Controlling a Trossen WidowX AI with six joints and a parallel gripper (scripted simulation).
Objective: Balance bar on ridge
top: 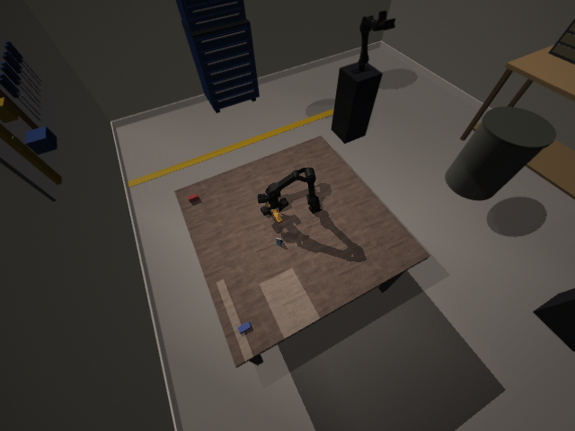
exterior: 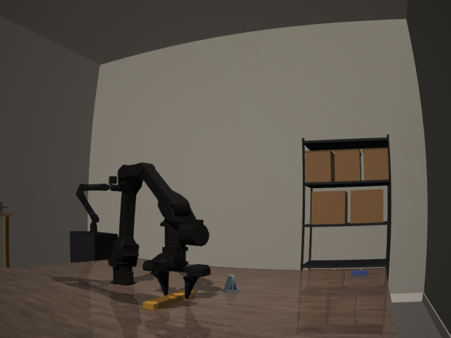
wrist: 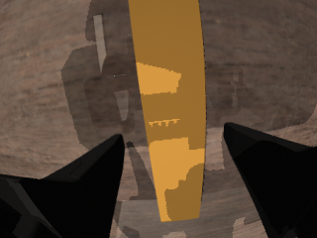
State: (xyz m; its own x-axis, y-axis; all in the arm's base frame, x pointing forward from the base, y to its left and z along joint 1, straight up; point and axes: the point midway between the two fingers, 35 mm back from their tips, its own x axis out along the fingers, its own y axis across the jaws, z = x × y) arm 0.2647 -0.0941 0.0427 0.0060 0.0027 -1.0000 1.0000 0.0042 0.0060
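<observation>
The orange bar is 30 mm to the right of my gripper tip. From my gripper tip the other things lie so: blue block (480 mm ahead, 590 mm to the left); then red block (480 mm ahead, 410 mm to the right, 10 mm above).
</observation>
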